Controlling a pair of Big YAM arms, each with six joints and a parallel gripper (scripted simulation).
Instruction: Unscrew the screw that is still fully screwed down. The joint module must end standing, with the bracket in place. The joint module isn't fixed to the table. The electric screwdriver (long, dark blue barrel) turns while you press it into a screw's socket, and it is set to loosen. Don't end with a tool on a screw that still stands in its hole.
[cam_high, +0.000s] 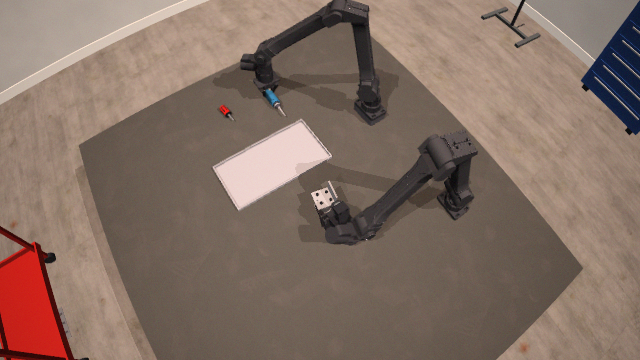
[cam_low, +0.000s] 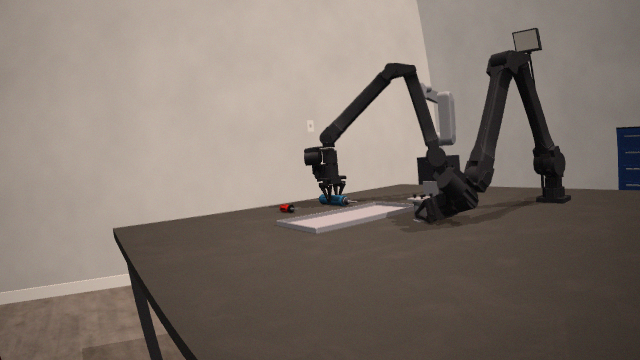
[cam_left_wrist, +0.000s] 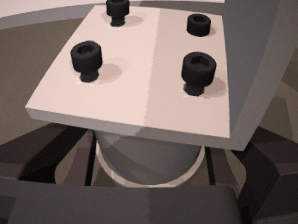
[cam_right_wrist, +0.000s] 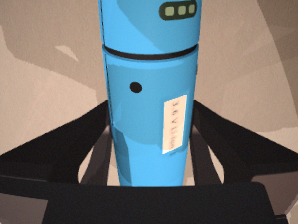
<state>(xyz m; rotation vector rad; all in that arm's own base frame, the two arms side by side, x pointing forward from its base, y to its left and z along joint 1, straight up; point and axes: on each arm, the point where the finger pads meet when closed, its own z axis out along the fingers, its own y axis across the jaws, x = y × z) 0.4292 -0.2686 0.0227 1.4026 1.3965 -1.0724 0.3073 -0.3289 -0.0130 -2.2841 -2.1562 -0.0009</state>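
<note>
Right now the white bracket plate is 5 cm above my left hand. Round my left hand: red tool 58 cm to the right, 9 cm ahead, 1 cm below; flat white tray 26 cm to the right, 6 cm ahead, 2 cm below.
</note>
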